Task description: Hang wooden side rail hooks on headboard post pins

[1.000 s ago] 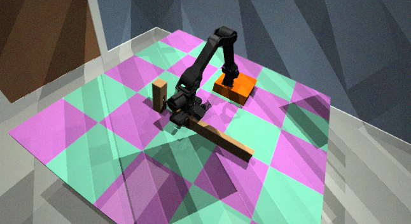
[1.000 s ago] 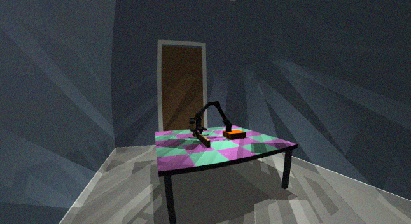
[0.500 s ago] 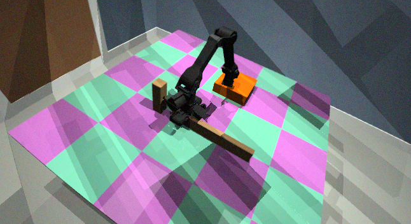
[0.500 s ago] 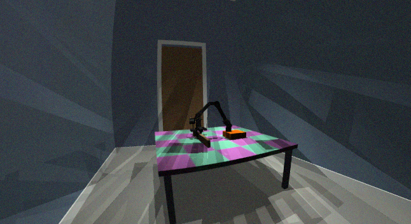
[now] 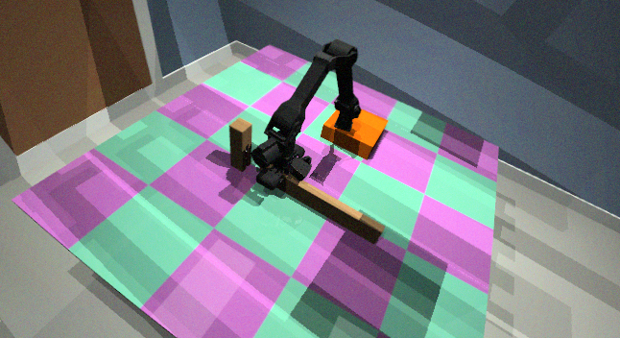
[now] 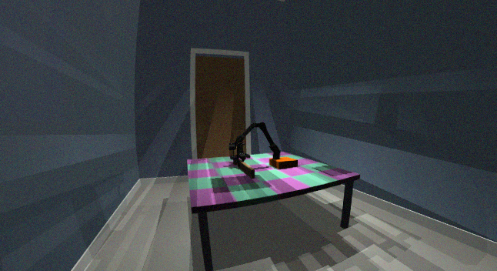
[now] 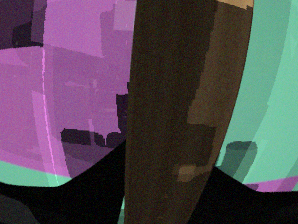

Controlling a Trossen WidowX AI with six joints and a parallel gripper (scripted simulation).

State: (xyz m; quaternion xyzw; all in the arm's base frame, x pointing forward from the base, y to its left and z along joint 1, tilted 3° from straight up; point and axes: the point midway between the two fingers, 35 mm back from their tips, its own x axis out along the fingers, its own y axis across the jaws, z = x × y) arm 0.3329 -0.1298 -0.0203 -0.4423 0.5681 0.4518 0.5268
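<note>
The wooden headboard post is 15 cm to the right of my gripper tip, 7 cm above it and 3 cm behind it.
</note>
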